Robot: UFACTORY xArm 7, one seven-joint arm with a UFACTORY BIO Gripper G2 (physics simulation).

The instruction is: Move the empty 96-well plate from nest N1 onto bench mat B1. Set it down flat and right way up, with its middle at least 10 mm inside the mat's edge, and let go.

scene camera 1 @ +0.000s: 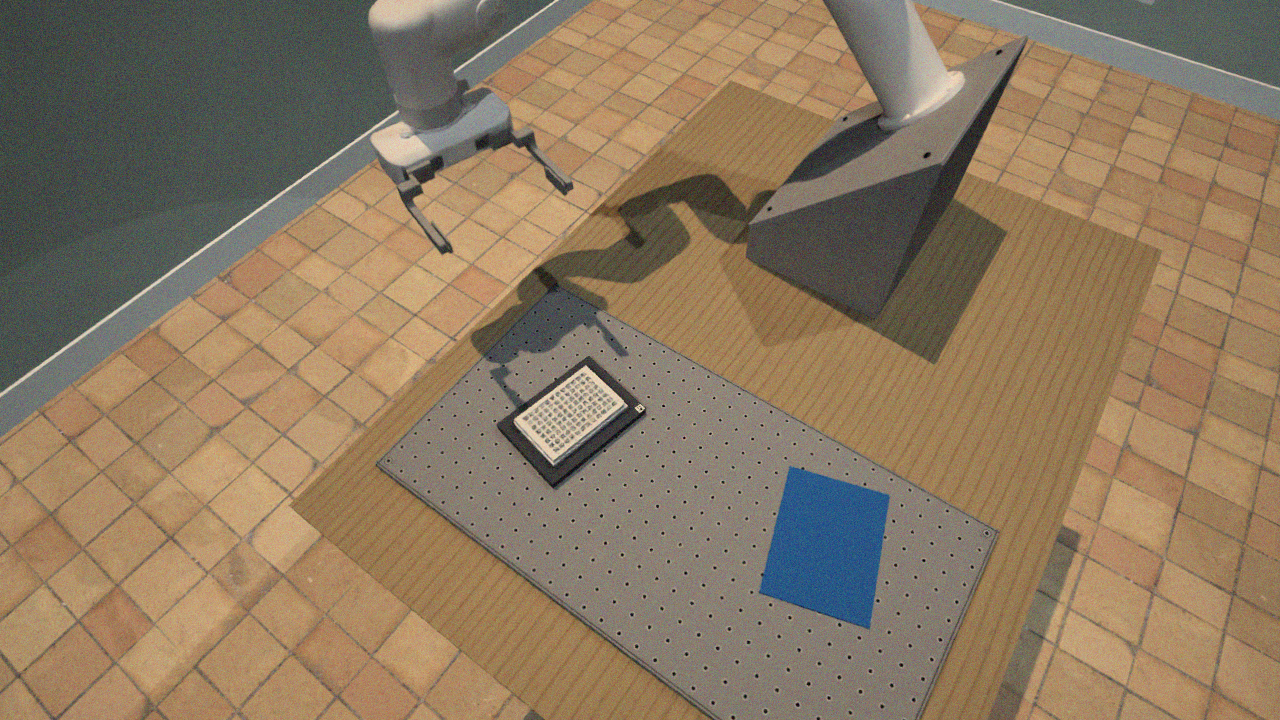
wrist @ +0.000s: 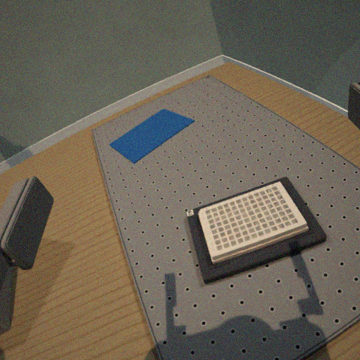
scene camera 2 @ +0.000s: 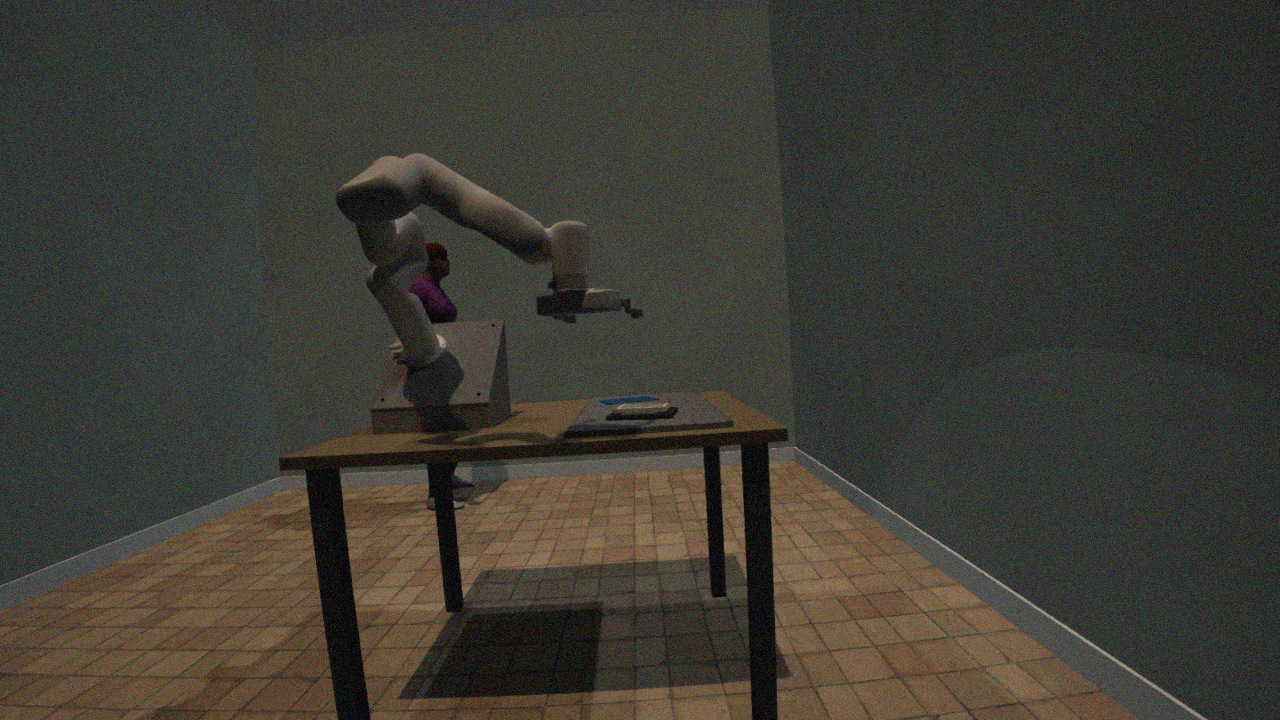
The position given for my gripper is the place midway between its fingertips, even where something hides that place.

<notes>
I see my gripper point(scene camera 1: 509, 218), a white 96-well plate point(scene camera 1: 563, 420), a black nest N1 point(scene camera 1: 614, 428) and a blue bench mat B1 point(scene camera 1: 825, 552).
The white 96-well plate shows as well in the wrist view point(wrist: 250, 221). My gripper is seen too in the wrist view point(wrist: 187, 143) and in scene camera 2 point(scene camera 2: 606, 316). The black nest N1 also shows in the wrist view point(wrist: 291, 245).
</notes>
